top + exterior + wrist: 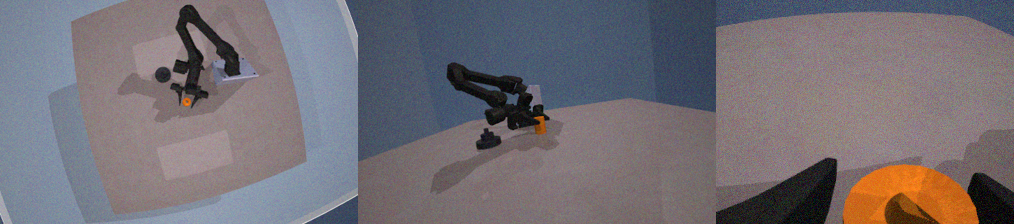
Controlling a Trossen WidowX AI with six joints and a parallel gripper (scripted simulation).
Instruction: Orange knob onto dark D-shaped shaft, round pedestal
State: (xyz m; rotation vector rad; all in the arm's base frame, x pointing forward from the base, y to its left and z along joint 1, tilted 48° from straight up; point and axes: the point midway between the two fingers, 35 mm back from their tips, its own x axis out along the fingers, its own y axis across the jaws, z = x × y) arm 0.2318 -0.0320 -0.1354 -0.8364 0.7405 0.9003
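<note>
The orange knob lies 20 mm to the right of my gripper tip, 20 mm below it and 10 mm behind it. The rest, counted from my gripper tip: dark pedestal 190 mm to the right, 70 mm ahead, 20 mm below.
</note>
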